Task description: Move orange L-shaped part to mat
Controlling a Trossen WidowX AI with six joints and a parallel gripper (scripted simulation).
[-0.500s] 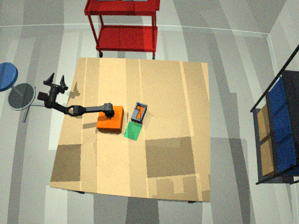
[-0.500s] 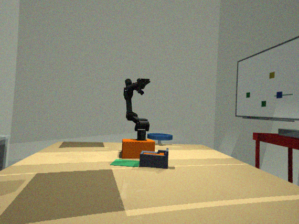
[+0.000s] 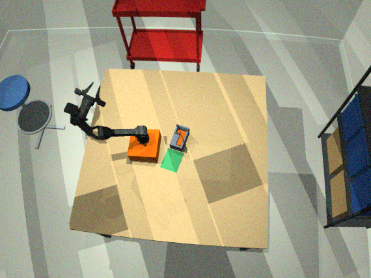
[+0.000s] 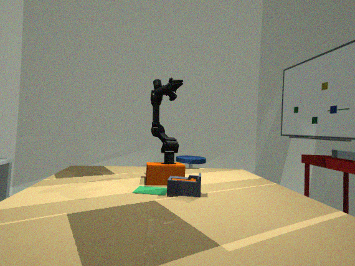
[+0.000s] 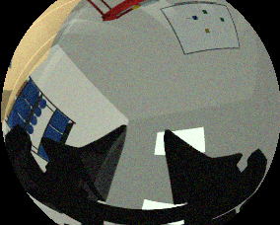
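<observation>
The orange L-shaped part lies 570 mm below my gripper tip, 430 mm ahead of it and 80 mm to the right of it. Round my gripper tip: green mat 630 mm below, 370 mm ahead, 240 mm to the right.
</observation>
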